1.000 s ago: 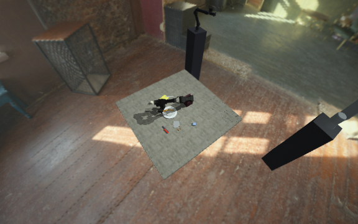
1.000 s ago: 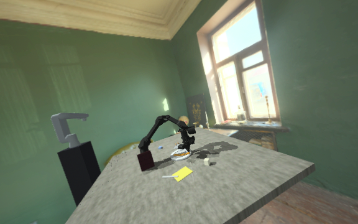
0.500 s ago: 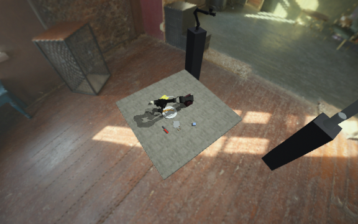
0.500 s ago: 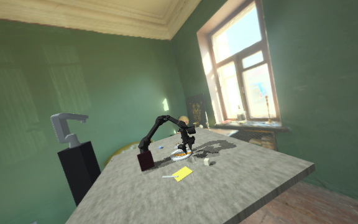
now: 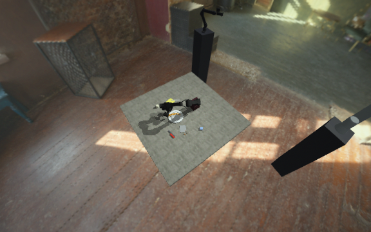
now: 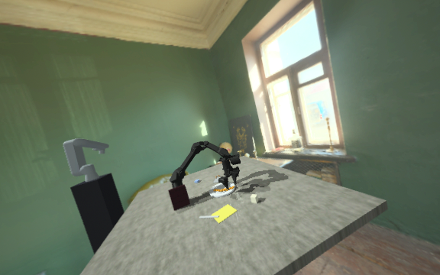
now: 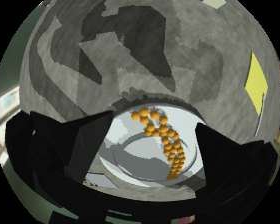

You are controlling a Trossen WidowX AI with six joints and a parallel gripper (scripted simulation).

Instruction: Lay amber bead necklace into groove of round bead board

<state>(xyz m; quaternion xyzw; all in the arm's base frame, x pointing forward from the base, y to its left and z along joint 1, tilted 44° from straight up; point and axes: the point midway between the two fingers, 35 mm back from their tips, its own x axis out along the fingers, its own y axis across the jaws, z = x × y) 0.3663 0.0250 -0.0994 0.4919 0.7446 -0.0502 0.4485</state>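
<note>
Now: gripper tip 70 mm past the board, 60 mm to the right of it and 30 mm above it. Also, from my gripper tip: grey square: 60 mm behind, 270 mm to the left, 30 mm below; small white cube: 70 mm ahead, 210 mm to the right, 10 mm below; yellow card: 120 mm behind, 210 mm to the right, 30 mm below.
</note>
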